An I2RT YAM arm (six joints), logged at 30 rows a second.
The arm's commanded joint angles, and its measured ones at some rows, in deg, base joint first. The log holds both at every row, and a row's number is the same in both.
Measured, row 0:
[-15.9, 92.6, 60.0, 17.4, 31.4, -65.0]
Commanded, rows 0 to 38:
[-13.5, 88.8, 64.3, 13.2, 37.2, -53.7]
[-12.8, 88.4, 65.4, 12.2, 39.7, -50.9]
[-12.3, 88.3, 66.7, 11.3, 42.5, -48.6]
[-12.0, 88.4, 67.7, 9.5, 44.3, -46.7]
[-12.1, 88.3, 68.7, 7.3, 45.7, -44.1]
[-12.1, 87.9, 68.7, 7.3, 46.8, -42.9]
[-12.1, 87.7, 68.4, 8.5, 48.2, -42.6]
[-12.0, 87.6, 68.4, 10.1, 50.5, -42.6]
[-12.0, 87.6, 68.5, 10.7, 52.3, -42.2]
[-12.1, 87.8, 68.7, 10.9, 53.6, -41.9]
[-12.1, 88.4, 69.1, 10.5, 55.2, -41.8]
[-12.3, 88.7, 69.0, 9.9, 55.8, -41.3]
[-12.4, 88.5, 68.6, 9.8, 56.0, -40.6]
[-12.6, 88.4, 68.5, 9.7, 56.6, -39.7]
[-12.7, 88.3, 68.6, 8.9, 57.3, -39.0]
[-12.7, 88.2, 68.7, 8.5, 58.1, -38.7]
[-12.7, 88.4, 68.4, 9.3, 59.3, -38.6]
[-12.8, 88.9, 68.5, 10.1, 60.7, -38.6]
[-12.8, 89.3, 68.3, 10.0, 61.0, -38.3]
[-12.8, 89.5, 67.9, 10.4, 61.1, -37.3]
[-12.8, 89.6, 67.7, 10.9, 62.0, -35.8]
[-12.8, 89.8, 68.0, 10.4, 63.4, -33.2]
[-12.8, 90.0, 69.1, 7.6, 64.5, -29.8]
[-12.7, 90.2, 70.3, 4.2, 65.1, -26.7]
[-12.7, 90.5, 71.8, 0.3, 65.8, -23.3]
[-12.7, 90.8, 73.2, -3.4, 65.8, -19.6]
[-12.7, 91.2, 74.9, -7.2, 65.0, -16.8]
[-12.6, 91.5, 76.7, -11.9, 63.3, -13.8]
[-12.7, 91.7, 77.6, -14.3, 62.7, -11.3]
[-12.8, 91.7, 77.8, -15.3, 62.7, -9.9]
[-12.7, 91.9, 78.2, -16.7, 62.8, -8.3]
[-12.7, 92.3, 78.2, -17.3, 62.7, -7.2]
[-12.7, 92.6, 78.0, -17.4, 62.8, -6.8]
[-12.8, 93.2, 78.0, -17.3, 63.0, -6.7]
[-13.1, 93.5, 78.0, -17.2, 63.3, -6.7]
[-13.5, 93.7, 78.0, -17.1, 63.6, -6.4]
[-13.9, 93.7, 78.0, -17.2, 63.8, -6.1]
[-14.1, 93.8, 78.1, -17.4, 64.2, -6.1]
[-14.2, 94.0, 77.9, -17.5, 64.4, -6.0]
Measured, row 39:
[-13.5, 93.0, 77.2, -14.7, 62.6, -10.6]
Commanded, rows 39 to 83:
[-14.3, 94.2, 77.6, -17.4, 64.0, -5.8]
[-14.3, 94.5, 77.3, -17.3, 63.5, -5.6]
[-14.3, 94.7, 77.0, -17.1, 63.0, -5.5]
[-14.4, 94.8, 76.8, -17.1, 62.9, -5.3]
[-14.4, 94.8, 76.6, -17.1, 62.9, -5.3]
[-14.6, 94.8, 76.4, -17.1, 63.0, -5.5]
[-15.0, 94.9, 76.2, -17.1, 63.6, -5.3]
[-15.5, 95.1, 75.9, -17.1, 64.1, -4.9]
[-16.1, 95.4, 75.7, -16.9, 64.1, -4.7]
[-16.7, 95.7, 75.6, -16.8, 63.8, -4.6]
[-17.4, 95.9, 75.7, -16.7, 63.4, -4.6]
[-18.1, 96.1, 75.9, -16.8, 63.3, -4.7]
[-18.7, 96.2, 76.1, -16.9, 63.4, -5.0]
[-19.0, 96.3, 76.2, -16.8, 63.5, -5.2]
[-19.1, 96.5, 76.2, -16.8, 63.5, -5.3]
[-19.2, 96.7, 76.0, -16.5, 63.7, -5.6]
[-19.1, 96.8, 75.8, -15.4, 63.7, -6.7]
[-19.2, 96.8, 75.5, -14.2, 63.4, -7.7]
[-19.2, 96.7, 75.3, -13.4, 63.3, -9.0]
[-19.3, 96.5, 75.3, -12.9, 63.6, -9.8]
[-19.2, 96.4, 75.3, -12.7, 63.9, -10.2]
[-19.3, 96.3, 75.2, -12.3, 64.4, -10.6]
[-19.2, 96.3, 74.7, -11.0, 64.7, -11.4]
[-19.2, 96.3, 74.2, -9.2, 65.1, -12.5]
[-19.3, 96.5, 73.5, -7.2, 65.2, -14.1]
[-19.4, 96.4, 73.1, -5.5, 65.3, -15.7]
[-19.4, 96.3, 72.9, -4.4, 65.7, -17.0]
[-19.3, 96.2, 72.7, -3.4, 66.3, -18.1]
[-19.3, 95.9, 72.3, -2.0, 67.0, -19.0]
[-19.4, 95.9, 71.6, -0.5, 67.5, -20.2]
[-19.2, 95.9, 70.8, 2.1, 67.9, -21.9]
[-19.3, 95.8, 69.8, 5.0, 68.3, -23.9]
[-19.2, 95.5, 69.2, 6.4, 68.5, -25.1]
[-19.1, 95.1, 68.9, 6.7, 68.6, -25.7]
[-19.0, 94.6, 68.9, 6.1, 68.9, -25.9]
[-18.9, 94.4, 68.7, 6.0, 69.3, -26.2]
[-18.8, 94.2, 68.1, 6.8, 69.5, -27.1]
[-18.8, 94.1, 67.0, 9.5, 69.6, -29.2]
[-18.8, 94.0, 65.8, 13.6, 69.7, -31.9]
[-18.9, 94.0, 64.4, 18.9, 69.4, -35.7]
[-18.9, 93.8, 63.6, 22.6, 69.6, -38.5]
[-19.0, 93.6, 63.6, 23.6, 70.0, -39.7]
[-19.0, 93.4, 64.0, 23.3, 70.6, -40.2]
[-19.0, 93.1, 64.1, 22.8, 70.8, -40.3]
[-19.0, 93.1, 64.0, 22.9, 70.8, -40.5]
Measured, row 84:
[-19.3, 95.2, 64.4, 16.5, 70.2, -35.6]
